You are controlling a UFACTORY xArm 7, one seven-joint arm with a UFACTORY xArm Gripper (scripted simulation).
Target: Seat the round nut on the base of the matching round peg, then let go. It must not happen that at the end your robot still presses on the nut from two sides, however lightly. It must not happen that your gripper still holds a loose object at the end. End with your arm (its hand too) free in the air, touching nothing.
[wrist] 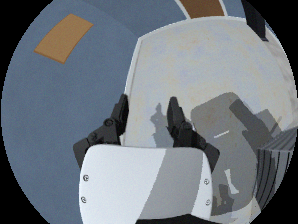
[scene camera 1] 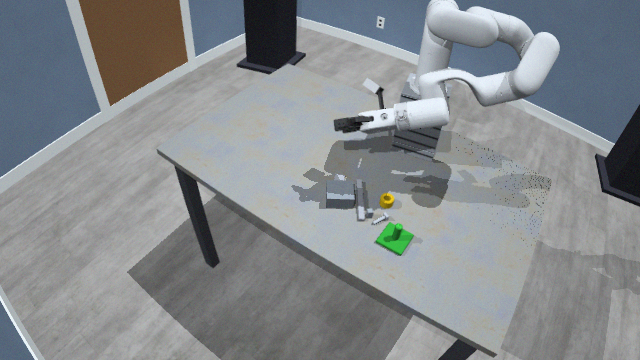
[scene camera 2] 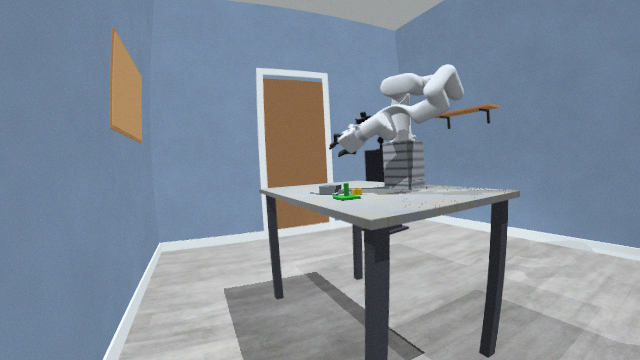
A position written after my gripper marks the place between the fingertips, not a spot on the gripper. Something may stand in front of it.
In view: my gripper (scene camera 1: 338,126) and a grey block (scene camera 1: 339,194).
My gripper shows as well in the wrist view (wrist: 148,103).
